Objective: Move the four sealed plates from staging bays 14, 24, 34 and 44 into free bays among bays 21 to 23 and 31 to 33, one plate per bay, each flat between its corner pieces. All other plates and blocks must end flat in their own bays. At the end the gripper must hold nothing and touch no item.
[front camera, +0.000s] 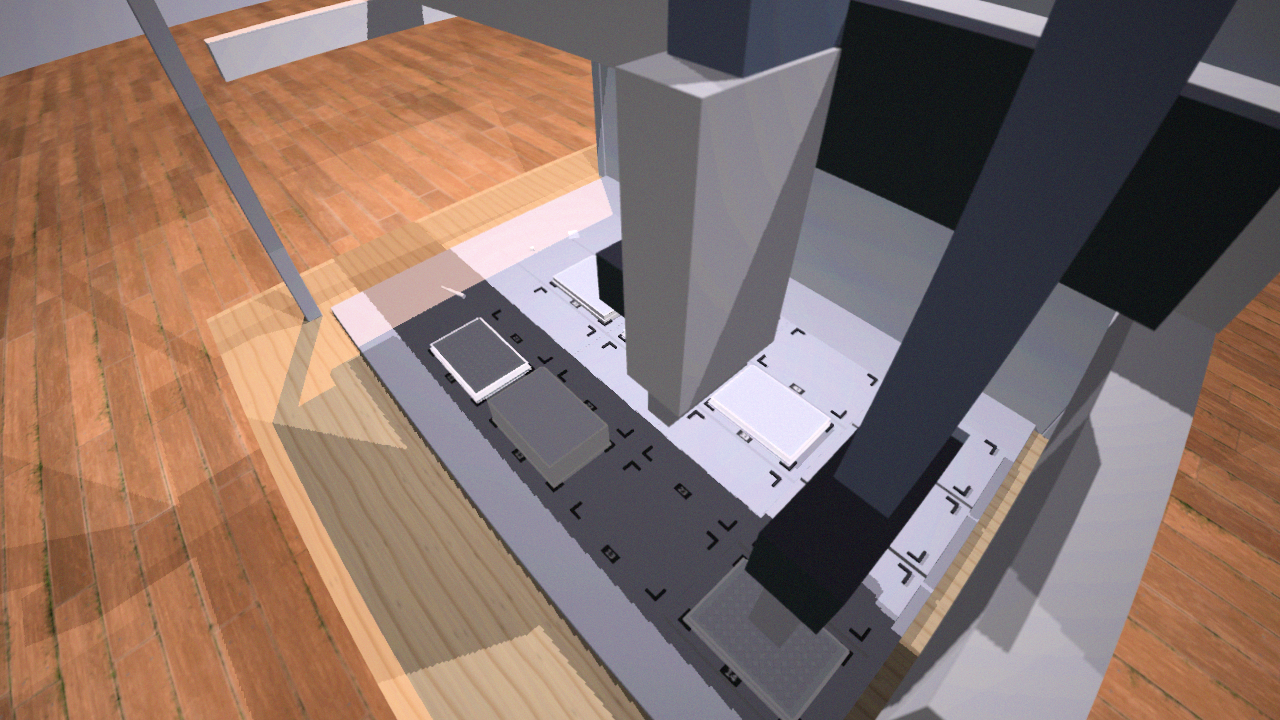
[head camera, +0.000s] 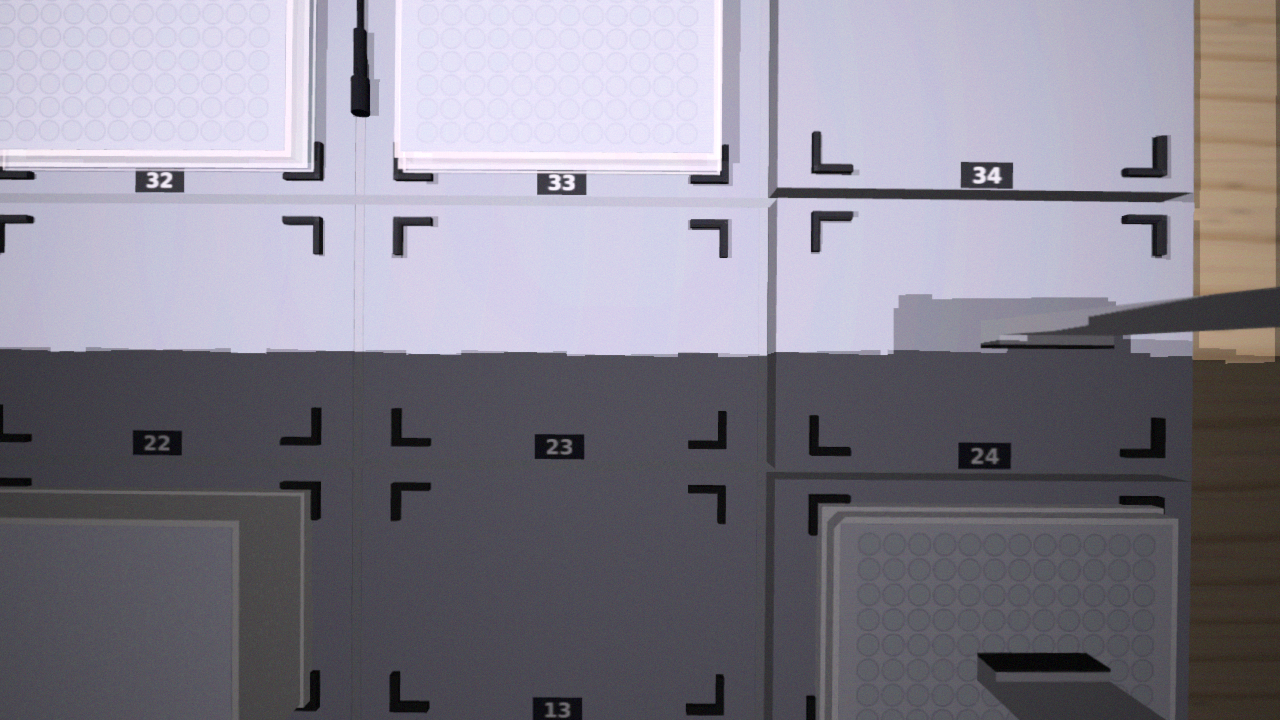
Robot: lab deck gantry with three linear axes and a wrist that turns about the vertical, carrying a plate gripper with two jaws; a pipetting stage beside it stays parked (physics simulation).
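Places are measured from the robot's base along level axes (x left, y ahead, z down), in millimetres.
Pixels of known places: gripper, between the fingertips: (head camera: pixel 1033 501); robot's base, origin of its link: (front camera: pixel 430 351).
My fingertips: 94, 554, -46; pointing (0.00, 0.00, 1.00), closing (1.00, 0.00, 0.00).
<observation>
For each thing: its top centre in the pictures, then the offset to it from my fingertips, as dx, dy, dz. "*": a spot on its surface instead.
- sealed plate, centre of its top: (head camera: pixel 1006 632) (front camera: pixel 767 633) -51, +2, +17
- Staging bay 24, a spot on its surface: (head camera: pixel 966 402) * +30, -5, +31
- bay 34, a spot on its surface: (head camera: pixel 984 80) * +153, +1, +31
- pale plate, centre of its top: (head camera: pixel 557 50) (front camera: pixel 770 408) +163, -162, +31
- tall grey block, centre of its top: (head camera: pixel 54 641) (front camera: pixel 545 412) -51, -326, +4
- thin black tool, centre of its top: (head camera: pixel 354 45) +168, -243, +38
A sealed plate (front camera: pixel 725 617) (head camera: pixel 984 591) lies in staging bay 14. My gripper (front camera: pixel 827 573) (head camera: pixel 1047 501) is above it with jaws apart and no plate between them; in the head view the jaws sit offset toward bay 24. The far jaw is hidden in the front view. Staging bay 24 (head camera: pixel 966 402) and the visible part of bay 34 (head camera: pixel 984 80) hold no plate. A pale plate (front camera: pixel 771 411) (head camera: pixel 554 80) lies in bay 33. Another plate (head camera: pixel 143 80) is in bay 32, hidden in the front view. The visible parts of bays 22 and 23 hold no plate.
A tall grey block (front camera: pixel 550 425) (head camera: pixel 116 608) stands in bay 12, beside a plate (front camera: pixel 478 358) in the front view. The parked pipetting stage (front camera: pixel 707 241) partly hides a plate (front camera: pixel 581 286) behind it. A thin black tool (head camera: pixel 359 71) shows between bays 32 and 33.
</observation>
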